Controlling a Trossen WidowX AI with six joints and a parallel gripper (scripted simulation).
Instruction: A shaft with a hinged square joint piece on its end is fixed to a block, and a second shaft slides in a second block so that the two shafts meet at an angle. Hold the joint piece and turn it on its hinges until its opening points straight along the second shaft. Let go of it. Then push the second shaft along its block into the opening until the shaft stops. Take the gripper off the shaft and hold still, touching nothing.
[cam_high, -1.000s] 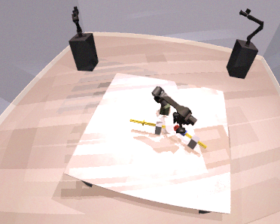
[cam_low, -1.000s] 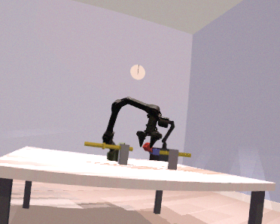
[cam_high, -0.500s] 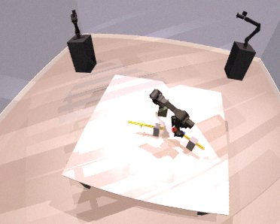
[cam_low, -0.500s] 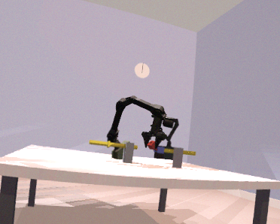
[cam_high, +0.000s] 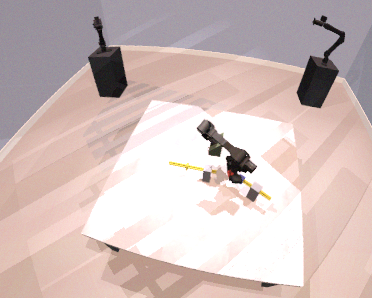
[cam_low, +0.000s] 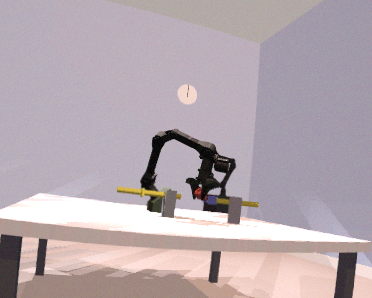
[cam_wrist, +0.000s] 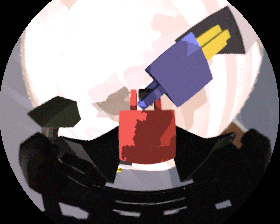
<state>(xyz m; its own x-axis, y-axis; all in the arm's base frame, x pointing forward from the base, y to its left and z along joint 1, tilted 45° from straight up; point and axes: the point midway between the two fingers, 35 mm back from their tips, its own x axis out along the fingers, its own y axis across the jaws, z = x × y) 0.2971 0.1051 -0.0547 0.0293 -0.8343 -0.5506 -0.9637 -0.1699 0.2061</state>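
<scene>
Now: gripper tip 1 cm past the red square joint piece, 2 cm to the right of it and 3 cm below it.
</scene>
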